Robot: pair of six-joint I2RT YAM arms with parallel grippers.
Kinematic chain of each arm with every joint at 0, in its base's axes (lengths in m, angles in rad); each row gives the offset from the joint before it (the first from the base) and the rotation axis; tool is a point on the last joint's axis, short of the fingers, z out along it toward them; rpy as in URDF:
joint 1: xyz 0 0 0.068 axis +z
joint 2: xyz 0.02 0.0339 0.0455 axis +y
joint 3: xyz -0.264 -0.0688 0 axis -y
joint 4: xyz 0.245 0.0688 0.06 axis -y
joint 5: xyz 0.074 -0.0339 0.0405 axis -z
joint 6: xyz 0.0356 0 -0.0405 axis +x
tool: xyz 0 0 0 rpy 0 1.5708 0
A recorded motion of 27 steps. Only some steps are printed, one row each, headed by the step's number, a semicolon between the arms.
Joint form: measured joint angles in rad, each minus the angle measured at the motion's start. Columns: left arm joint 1, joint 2, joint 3, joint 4, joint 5, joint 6; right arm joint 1, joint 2, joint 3, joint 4, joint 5, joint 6.
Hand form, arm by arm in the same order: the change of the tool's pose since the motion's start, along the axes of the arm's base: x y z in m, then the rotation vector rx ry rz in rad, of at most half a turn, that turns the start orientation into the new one. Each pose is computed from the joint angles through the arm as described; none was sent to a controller.
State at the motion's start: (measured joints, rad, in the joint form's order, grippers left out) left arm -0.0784 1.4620 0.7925 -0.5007 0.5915 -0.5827; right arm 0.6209 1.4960 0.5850 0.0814 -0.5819 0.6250
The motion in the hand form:
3: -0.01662 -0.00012 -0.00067 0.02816 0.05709 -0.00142; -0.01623 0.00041 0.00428 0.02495 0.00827 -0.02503
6: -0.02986 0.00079 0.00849 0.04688 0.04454 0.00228; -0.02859 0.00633 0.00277 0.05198 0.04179 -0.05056
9: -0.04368 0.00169 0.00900 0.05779 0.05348 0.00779; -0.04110 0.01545 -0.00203 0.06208 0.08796 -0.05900
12: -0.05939 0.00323 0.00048 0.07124 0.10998 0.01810; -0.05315 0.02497 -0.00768 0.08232 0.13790 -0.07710
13: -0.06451 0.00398 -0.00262 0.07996 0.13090 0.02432; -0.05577 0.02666 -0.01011 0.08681 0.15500 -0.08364
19: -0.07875 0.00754 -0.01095 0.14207 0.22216 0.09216; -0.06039 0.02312 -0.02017 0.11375 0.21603 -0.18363
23: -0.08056 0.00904 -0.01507 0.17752 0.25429 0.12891; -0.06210 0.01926 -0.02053 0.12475 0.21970 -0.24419
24: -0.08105 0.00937 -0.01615 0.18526 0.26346 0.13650; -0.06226 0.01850 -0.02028 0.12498 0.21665 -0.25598
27: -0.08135 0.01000 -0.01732 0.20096 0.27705 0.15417; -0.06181 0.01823 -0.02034 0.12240 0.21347 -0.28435
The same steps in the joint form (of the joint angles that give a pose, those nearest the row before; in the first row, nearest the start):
3: -0.0088 -0.0473 -0.0313 -0.0763 -0.0244 0.0019; 0.0416 -0.0706 -0.0549 0.0343 0.0282 0.0774
6: -0.0126 -0.1232 -0.0515 -0.1213 -0.0454 0.0023; 0.0939 -0.0915 -0.0935 0.0939 0.0553 0.1755
9: -0.0160 -0.1820 -0.0893 -0.1492 -0.0580 -0.0034; 0.1579 -0.0854 -0.1186 0.1423 0.0824 0.2640
12: -0.0175 -0.2194 -0.1419 -0.1854 -0.0698 -0.0149; 0.2232 -0.0672 -0.1450 0.2163 0.1125 0.3681
13: -0.0176 -0.2304 -0.1591 -0.1984 -0.0782 -0.0199; 0.2361 -0.0584 -0.1530 0.2376 0.1171 0.3956
19: -0.0179 -0.2571 -0.1987 -0.2537 -0.1492 -0.0786; 0.2472 -0.0389 -0.2064 0.3411 0.1640 0.5261
23: -0.0180 -0.2499 -0.2075 -0.2602 -0.1900 -0.1087; 0.2484 -0.0565 -0.2296 0.3647 0.2087 0.5737
24: -0.0179 -0.2472 -0.2094 -0.2628 -0.1984 -0.1152; 0.2483 -0.0614 -0.2327 0.3651 0.2197 0.5791
27: -0.0180 -0.2430 -0.2102 -0.2670 -0.2167 -0.1301; 0.2499 -0.0626 -0.2335 0.3658 0.2460 0.5940

